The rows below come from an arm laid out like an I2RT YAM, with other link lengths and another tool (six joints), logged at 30 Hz.
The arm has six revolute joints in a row. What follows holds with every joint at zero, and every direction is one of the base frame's. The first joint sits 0.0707 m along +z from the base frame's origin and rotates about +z. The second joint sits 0.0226 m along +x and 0.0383 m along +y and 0.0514 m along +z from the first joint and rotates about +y. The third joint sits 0.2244 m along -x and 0.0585 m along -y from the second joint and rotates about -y. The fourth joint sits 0.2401 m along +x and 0.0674 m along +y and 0.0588 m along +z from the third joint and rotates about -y. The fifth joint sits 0.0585 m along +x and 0.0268 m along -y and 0.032 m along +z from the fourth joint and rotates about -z. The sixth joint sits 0.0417 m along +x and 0.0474 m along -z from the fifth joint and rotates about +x. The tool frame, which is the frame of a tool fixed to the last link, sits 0.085 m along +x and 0.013 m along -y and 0.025 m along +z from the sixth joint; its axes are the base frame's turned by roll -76.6, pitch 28.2 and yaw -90 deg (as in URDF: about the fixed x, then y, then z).
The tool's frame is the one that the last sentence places.
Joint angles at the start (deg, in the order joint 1, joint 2, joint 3, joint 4, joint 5, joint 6):
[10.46, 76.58, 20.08, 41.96, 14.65, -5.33]
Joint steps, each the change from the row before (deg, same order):
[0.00, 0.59, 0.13, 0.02, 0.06, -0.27]
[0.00, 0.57, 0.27, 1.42, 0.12, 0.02]
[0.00, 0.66, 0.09, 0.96, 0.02, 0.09]
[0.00, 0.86, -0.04, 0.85, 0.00, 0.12]
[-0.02, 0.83, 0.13, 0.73, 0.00, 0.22]
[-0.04, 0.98, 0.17, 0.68, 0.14, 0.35]
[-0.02, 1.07, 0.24, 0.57, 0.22, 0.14]
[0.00, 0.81, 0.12, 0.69, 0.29, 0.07]
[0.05, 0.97, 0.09, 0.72, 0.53, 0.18]
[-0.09, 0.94, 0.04, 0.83, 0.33, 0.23]
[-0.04, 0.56, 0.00, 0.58, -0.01, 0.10]
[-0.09, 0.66, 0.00, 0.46, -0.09, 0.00]
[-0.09, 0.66, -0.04, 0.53, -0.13, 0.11]
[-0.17, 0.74, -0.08, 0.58, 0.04, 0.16]
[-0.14, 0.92, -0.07, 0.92, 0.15, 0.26]
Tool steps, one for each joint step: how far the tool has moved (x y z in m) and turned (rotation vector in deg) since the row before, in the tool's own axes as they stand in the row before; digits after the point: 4 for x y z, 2 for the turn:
[0.0005, 0.0022, 0.0006, -0.37, 0.13, -0.42]
[-0.0013, -0.0028, 0.0018, 1.05, -0.23, 0.37]
[-0.0002, 0.0001, 0.0010, 0.36, -0.08, 0.21]
[0.0006, 0.0022, 0.0005, -0.04, 0.04, 0.10]
[0.0003, 0.0014, 0.0010, 0.03, 0.06, 0.22]
[0.0010, 0.0020, 0.0012, -0.05, 0.28, 0.27]
[0.0010, 0.0024, 0.0014, -0.14, 0.33, 0.00]
[0.0008, 0.0013, 0.0009, 0.12, 0.27, 0.01]
[0.0015, 0.0021, 0.0007, 0.06, 0.52, 0.01]
[0.0018, 0.0018, 0.0008, 0.10, 0.45, 0.13]
[0.0006, 0.0012, 0.0004, 0.03, 0.05, 0.11]
[0.0009, 0.0020, 0.0004, -0.18, 0.07, -0.05]
[0.0010, 0.0021, 0.0003, -0.17, 0.05, 0.07]
[0.0020, 0.0022, 0.0003, -0.14, 0.31, 0.06]
[0.0020, 0.0021, 0.0004, 0.05, 0.35, 0.20]

